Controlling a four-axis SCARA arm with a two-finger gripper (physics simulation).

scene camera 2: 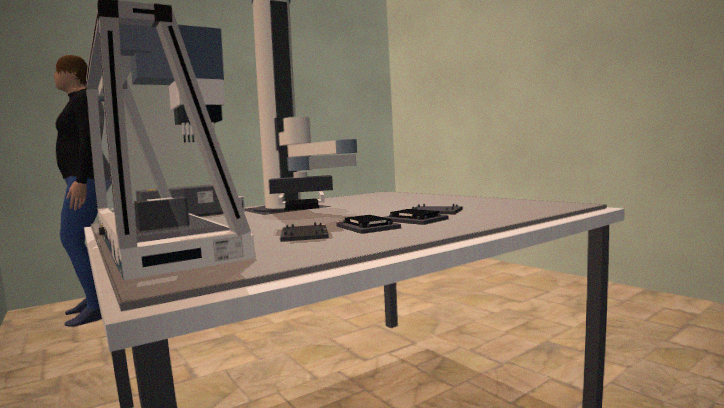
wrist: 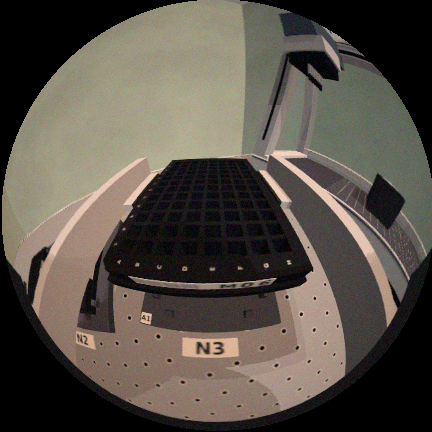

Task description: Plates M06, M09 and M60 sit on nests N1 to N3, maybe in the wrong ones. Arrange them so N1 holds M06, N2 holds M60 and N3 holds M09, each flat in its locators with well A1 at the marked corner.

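Frame: origin at the arm's base, x ahead, y left, z up, level; metres.
Seen in the pictures: gripper, fingertip midpoint: (scene camera 2: 301, 199) (wrist: 206, 163).
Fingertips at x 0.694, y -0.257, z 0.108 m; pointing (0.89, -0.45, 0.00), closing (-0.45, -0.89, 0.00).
A point is followed by its place in that frame.
My gripper (scene camera 2: 301, 196) {x 0.694, y -0.257, z 0.108 m} (wrist: 206, 163) {x 0.694, y -0.257, z 0.108 m} is shut on the black plate M06 (scene camera 2: 298, 204) {x 0.724, y -0.281, z 0.101 m} (wrist: 210, 220) {x 0.646, y -0.236, z 0.095 m}, gripping its two long sides. The plate looks level and is raised above nest N3 (scene camera 2: 303, 233) {x 0.718, y -0.269, z 0.025 m} (wrist: 212, 317) {x 0.610, y -0.216, z 0.025 m}, whose locators show bare. In the wrist view, M06's label faces the near side and its letter A is at the near left, the same side as the nest's A1 tag (wrist: 145, 318) {x 0.630, y -0.162, z 0.025 m}. Nest N2 (scene camera 2: 368, 228) {x 0.788, y -0.116, z 0.024 m} (wrist: 106, 320) {x 0.635, y -0.116, z 0.024 m} bears a dark plate (scene camera 2: 368, 220) {x 0.747, y -0.086, z 0.038 m}. The nest beyond it (scene camera 2: 419, 219) {x 0.784, y 0.072, z 0.028 m} also bears a dark plate (scene camera 2: 415, 213) {x 0.750, y 0.080, z 0.038 m}. Their names are unreadable.
Another nest (scene camera 2: 445, 208) {x 0.664, y 0.288, z 0.025 m} with bare locators lies at the far end of the row. A large framed machine (scene camera 2: 182, 255) {x 0.850, y -0.596, z 0.042 m} with a hanging pipette head stands on the left of the table (scene camera 2: 506, 217) {x 0.906, y 0.299, z 0.013 m}. A person (scene camera 2: 75, 131) stands behind the machine.
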